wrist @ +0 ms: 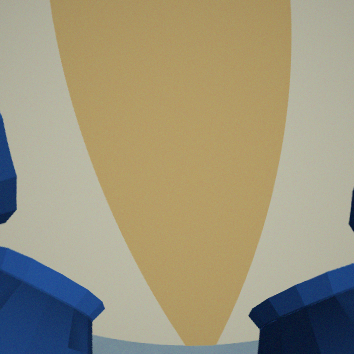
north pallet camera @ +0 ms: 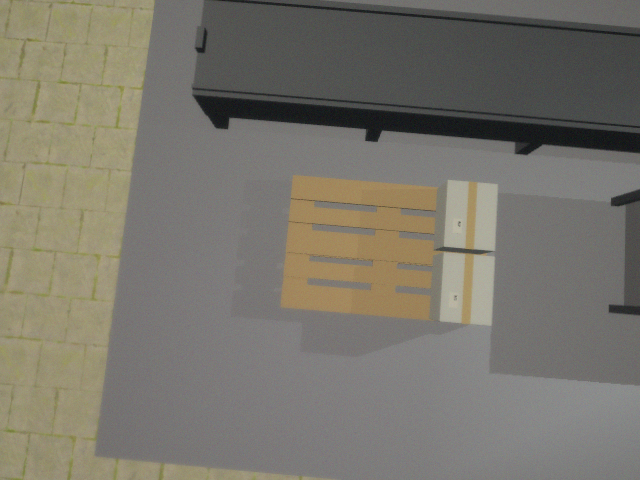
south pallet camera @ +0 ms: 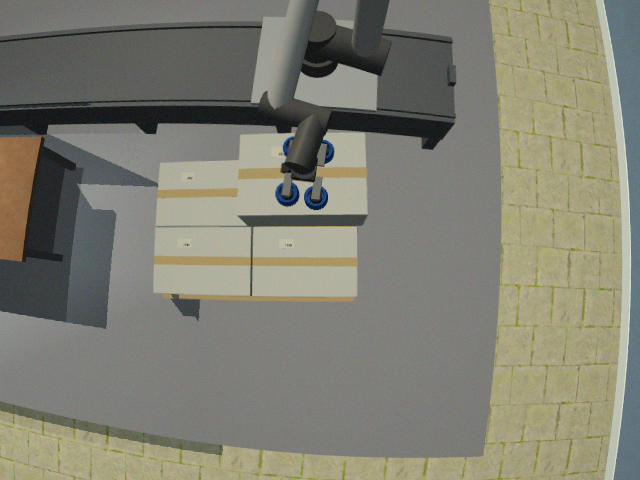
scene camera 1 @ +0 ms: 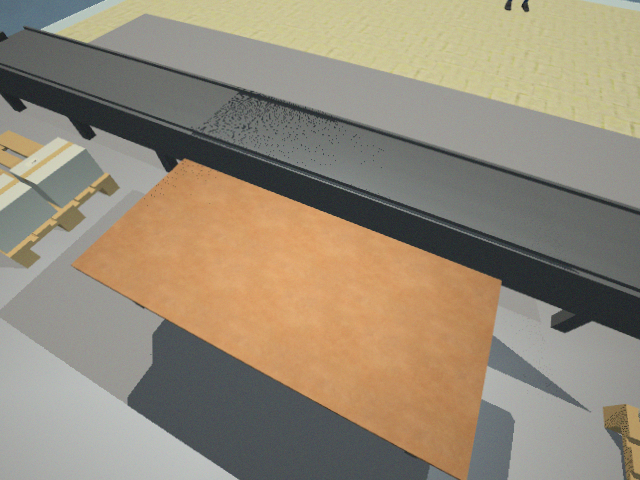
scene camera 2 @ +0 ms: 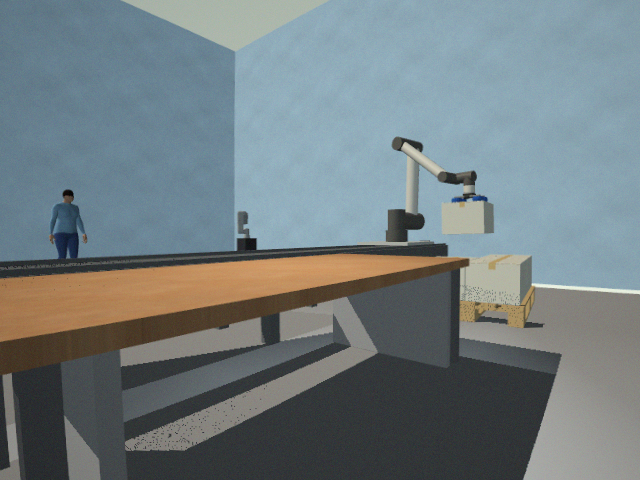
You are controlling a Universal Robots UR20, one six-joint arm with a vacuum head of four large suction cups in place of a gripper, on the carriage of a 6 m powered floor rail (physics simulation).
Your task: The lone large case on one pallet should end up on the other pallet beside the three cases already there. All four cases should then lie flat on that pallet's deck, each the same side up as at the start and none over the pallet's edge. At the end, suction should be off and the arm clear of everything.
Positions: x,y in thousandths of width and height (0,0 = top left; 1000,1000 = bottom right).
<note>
In view: my suction head (wrist: 137,863), a pallet (scene camera 2: 732,649) and a pallet (north pallet camera: 602,520).
</note>
